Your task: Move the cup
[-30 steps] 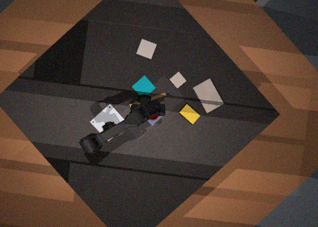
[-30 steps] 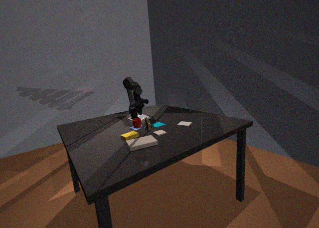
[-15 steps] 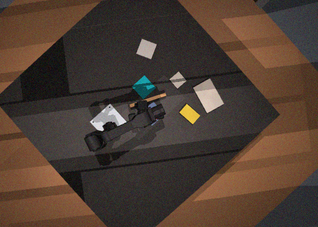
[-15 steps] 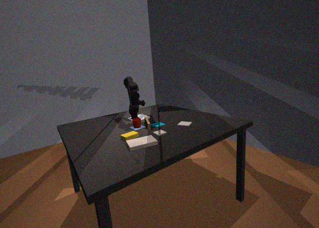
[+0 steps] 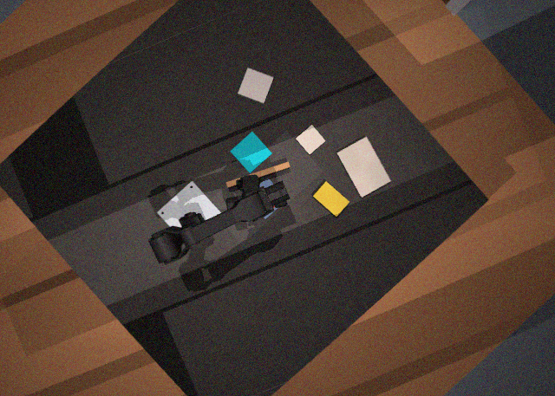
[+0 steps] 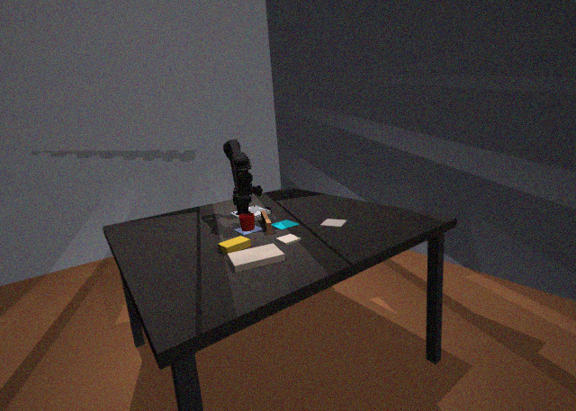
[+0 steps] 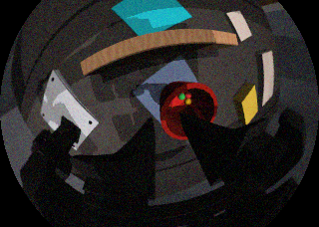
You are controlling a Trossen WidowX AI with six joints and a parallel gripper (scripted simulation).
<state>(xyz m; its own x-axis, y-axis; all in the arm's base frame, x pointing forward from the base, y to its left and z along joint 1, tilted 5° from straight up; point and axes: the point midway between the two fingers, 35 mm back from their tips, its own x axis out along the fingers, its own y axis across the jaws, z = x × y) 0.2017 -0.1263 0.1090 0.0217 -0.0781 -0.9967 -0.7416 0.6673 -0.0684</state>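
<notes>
Now: gripper tip 2 cm short of the cup, 2 cm to the left of it and 4 cm above it. The rest, counted from my gripper tip: wooden bar: 7 cm ahead, 5 cm to the left, 6 cm below; then light blue pad: 2 cm ahead, 2 cm to the right, 8 cm below; then teal pad: 12 cm ahead, 12 cm to the left, 8 cm below.
</notes>
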